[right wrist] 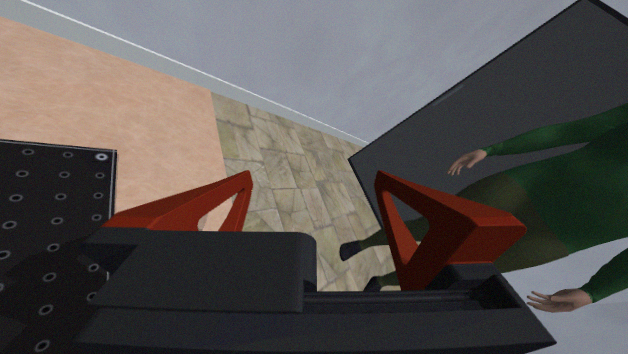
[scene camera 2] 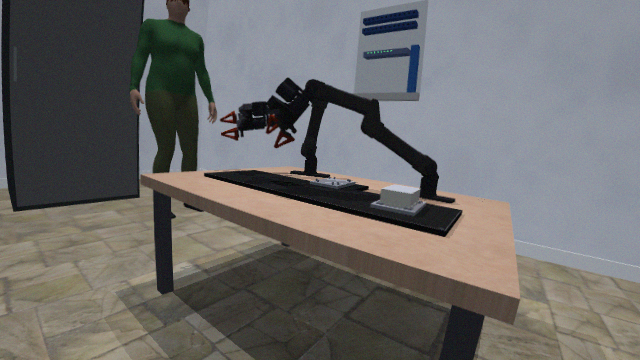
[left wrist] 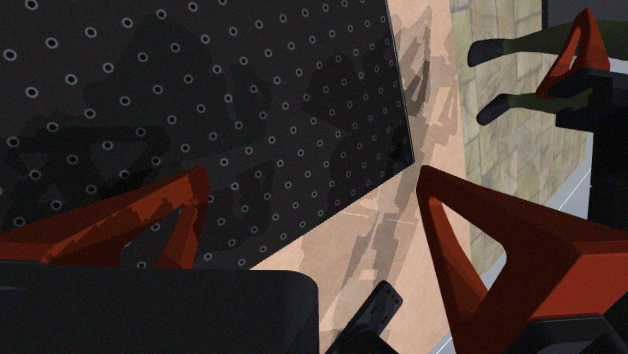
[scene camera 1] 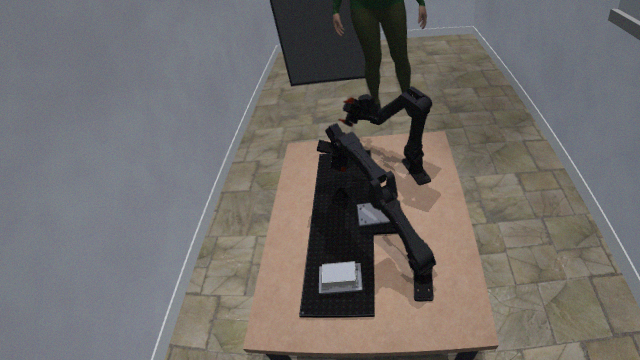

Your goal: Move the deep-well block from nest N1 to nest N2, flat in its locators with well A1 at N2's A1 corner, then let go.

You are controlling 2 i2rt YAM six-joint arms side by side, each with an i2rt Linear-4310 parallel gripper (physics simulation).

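Places are measured from the left arm's base along level axes (x back, y down, z right), in metres.
Pixels of known places: left gripper, fingertip midpoint: (scene camera 2: 270, 140) (left wrist: 312, 177); right gripper, fingertip midpoint: (right wrist: 313, 177) (scene camera 2: 220, 127) (scene camera 1: 341, 110); left arm's base, origin of the base link: (scene camera 2: 427, 197) (scene camera 1: 422, 277); right arm's base, origin of the base link: (scene camera 2: 310, 175) (left wrist: 352, 340) (scene camera 1: 416, 170).
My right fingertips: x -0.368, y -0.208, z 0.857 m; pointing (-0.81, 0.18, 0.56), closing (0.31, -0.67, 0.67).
Observation:
Ahead of a thing's pixels: the offset from my right fingertips to its top centre. "pt": to the spot under its first point. Level surfaces: height alone.
The white deep-well block @(dy +0.141, dx +0.052, dz -0.871 m) (scene camera 1: 339, 273) (scene camera 2: 400, 196) sits on a light grey nest plate @(pt dy +0.182, dx +0.003, dz -0.929 m) (scene camera 1: 325, 290) (scene camera 2: 379, 204) at the lower end of the black board in scene camera 1. The other nest @(dy +0.173, dx +0.180, dz -0.540 m) (scene camera 1: 367, 215) (scene camera 2: 332, 183) is a grey plate with small locators and bears no block; the left arm partly covers it in scene camera 1. No nest label or well A1 can be read. My left gripper (left wrist: 312, 177) (scene camera 2: 273, 139) is open and empty, above the board's far end, away from the block. My right gripper (right wrist: 313, 177) (scene camera 1: 344, 111) (scene camera 2: 222, 126) is open and empty, high beyond the table's far edge.
The black perforated board @(dy +0.195 m) (scene camera 1: 330, 240) (left wrist: 280, 105) lies on the wooden table @(dy +0.208 m) (scene camera 1: 280, 260) (scene camera 2: 480, 240). The two grippers are near each other; part of the right one shows in the left wrist view. A person (scene camera 1: 380, 40) (scene camera 2: 172, 65) stands beyond the table, near a dark cabinet (scene camera 2: 75, 100).

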